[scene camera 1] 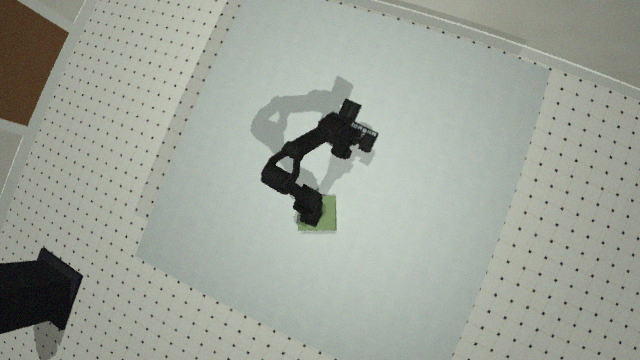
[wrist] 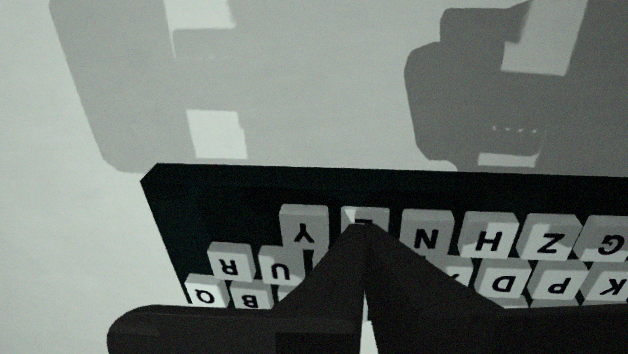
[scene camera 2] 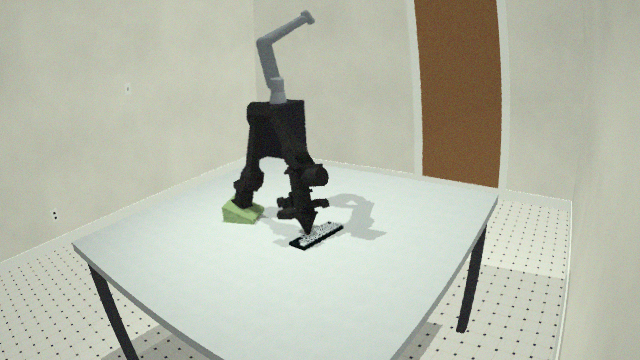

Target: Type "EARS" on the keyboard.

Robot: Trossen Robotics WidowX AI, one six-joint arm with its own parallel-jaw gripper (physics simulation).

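Frame: origin at the arm's base, x ahead, y left, z up, level; centimetres.
Where they show: gripper, between the fingertips: (scene camera 1: pixel 354 136) (wrist: pixel 361 237) (scene camera 2: pixel 308 234); arm's base, origin of its link: (scene camera 1: pixel 311 216) (scene camera 2: pixel 241 203).
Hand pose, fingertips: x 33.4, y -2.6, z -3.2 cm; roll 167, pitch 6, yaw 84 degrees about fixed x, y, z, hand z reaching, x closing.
Observation:
Things, the pixels of their centre, and the offset from my fingertips. Level surfaces: height alone.
- black keyboard, middle of its body: (wrist: pixel 430 263) (scene camera 2: pixel 316 234) (scene camera 1: pixel 351 130) dx +1.7, dy +2.3, dz -0.5 cm
- E key, middle of its body: (wrist: pixel 364 223) dx -0.3, dy +0.1, dz -0.3 cm
- Y key, middle of its body: (wrist: pixel 304 227) dx -0.4, dy -1.8, dz +0.0 cm
- N key, middle of its body: (wrist: pixel 425 233) dx -0.2, dy +2.0, dz +0.0 cm
- R key, middle of its body: (wrist: pixel 231 262) dx +1.2, dy -4.7, dz +0.0 cm
- pale table, height of its surface: dz -1.4 cm
The black keyboard (scene camera 1: pixel 364 129) (scene camera 2: pixel 330 229) (wrist: pixel 225 200) lies on the table, with white keys whose letters appear upside down in the wrist view. My gripper (scene camera 2: pixel 308 233) (wrist: pixel 361 237) is shut and empty. Its tips are over the E key (wrist: pixel 376 214) in the wrist view and hide much of its letter; whether they touch the key I cannot tell. The Y key (wrist: pixel 304 231) and N key (wrist: pixel 426 236) flank it. The R key (wrist: pixel 230 265) is at the left, below Y. The A and S keys do not show in the wrist view.
The arm's base stands on a green block (scene camera 1: pixel 329 215) (scene camera 2: pixel 240 215) on the pale table (scene camera 1: pixel 425 225) (scene camera 2: pixel 280 290). A grey arm (scene camera 2: pixel 268 60) on a black stand (scene camera 2: pixel 275 135) is behind my arm. A black shape (scene camera 1: pixel 35 295) shows at the lower left of scene camera 1.

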